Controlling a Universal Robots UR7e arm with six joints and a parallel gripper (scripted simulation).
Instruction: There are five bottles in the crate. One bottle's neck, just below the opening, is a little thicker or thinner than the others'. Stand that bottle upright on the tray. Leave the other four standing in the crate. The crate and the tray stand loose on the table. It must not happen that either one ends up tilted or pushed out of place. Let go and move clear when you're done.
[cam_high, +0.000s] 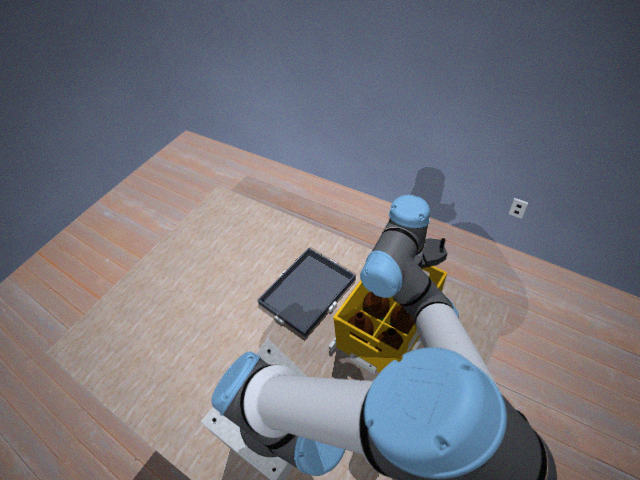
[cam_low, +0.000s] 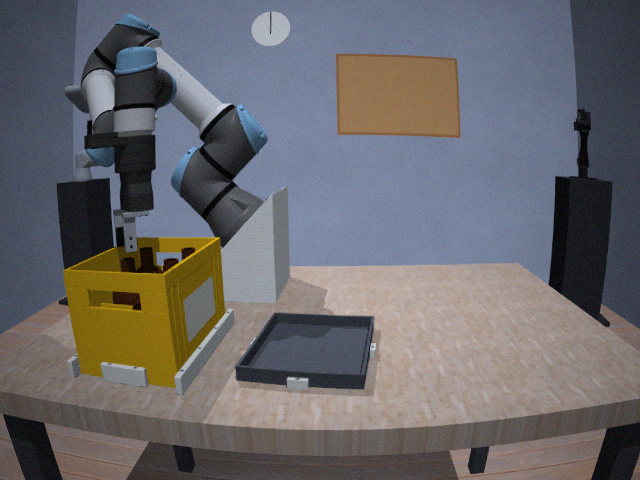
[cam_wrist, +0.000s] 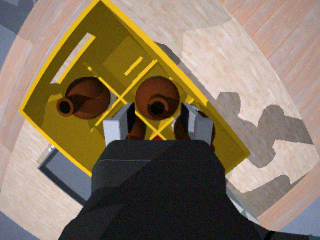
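Right now my hand is 4 cm to the right of the yellow crate and 11 cm above it. From my hand the other things lie so: dark tray 6 cm behind, 31 cm to the left, 19 cm below; bottle 8 cm ahead, 9 cm to the left, 11 cm below.
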